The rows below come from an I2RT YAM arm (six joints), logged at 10 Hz.
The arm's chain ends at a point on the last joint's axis. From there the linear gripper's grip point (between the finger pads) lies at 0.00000 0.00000 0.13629 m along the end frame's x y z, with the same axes.
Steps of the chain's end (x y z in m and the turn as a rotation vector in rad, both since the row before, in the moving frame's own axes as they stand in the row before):
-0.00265 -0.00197 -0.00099 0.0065 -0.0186 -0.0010
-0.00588 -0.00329 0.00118 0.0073 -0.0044 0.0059
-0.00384 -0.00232 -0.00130 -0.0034 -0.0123 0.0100
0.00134 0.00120 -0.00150 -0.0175 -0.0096 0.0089
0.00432 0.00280 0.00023 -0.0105 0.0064 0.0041
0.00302 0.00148 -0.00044 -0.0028 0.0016 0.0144
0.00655 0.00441 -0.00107 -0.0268 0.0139 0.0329
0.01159 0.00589 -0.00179 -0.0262 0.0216 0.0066
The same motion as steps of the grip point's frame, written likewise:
-0.00519 -0.00285 -0.00102 0.0065 -0.0186 -0.0010
-0.00648 -0.00429 0.00118 0.0073 -0.0044 0.0059
-0.00552 -0.00187 -0.00131 -0.0034 -0.0123 0.0100
0.00002 0.00358 -0.00153 -0.0175 -0.0096 0.0089
0.00519 0.00423 0.00022 -0.0105 0.0064 0.0041
0.00324 0.00186 -0.00044 -0.0028 0.0016 0.0144
0.00838 0.00809 -0.00113 -0.0268 0.0139 0.0329
0.01452 0.00947 -0.00187 -0.0262 0.0216 0.0066

